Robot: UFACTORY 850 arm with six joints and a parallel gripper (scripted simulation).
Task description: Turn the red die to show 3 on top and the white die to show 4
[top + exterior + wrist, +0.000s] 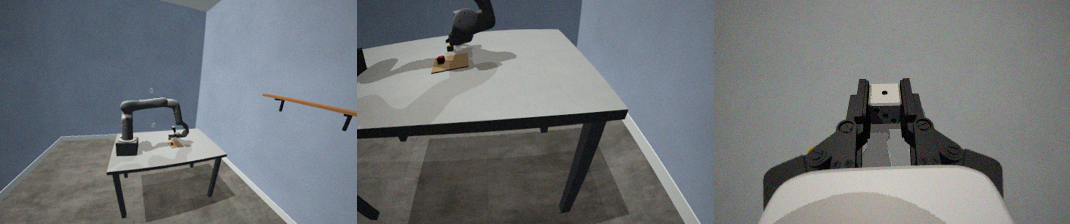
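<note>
The white die is 10 mm to the left of my hand and 10 mm below it. Round my hand: tan mat (190 mm to the right, 30 mm ahead, 20 mm below); then red die (200 mm to the right, 10 mm below); then yellow die (60 mm to the right, 20 mm behind, 10 mm below).
</note>
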